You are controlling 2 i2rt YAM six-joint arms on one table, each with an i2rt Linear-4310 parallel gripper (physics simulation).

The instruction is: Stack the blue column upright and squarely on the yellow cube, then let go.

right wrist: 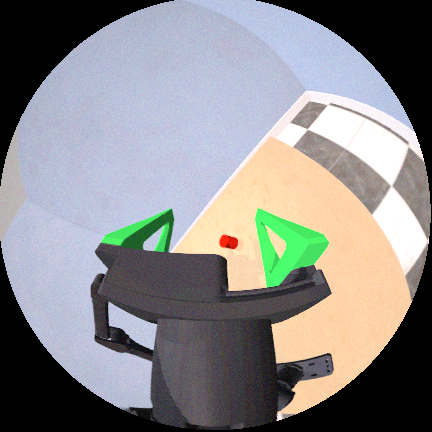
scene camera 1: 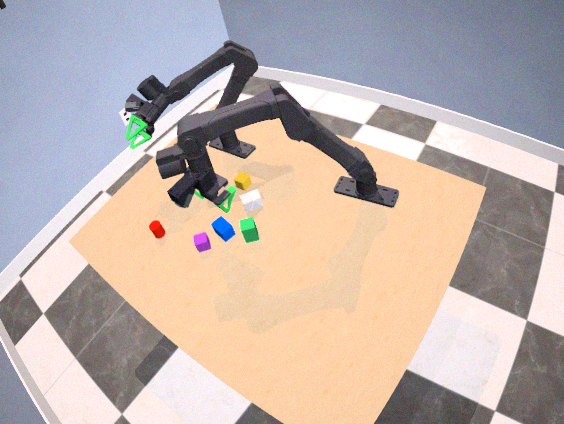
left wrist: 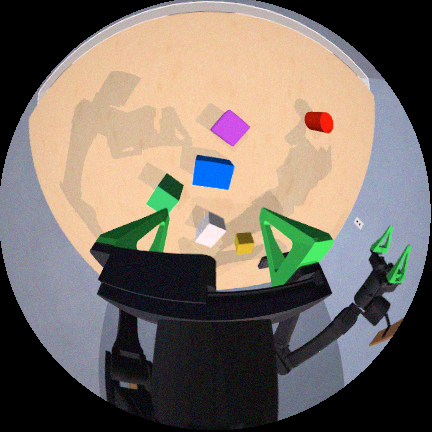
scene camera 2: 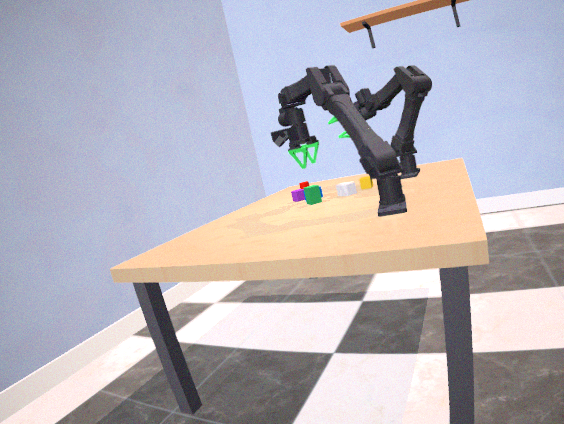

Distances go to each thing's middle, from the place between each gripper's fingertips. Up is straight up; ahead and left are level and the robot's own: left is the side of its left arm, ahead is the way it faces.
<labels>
My right hand is 35 cm to the right of the purple cube (left wrist: 230, 127), 22 cm above it and 8 cm short of it. Round my right hand: green cube (left wrist: 166, 194) 46 cm to the left, 21 cm below, 1 cm behind; white cube (left wrist: 211, 227) 38 cm to the left, 22 cm below, 11 cm behind; blue column (left wrist: 209, 171) 37 cm to the left, 22 cm below, 1 cm ahead.
Right now my left hand is 10 mm short of the blue column and 100 mm above it. From my left hand the other things lie so: purple cube: 80 mm ahead, 30 mm to the right, 100 mm below; then green cube: 20 mm behind, 80 mm to the left, 90 mm below; then white cube: 120 mm behind, 10 mm to the left, 100 mm below.
</labels>
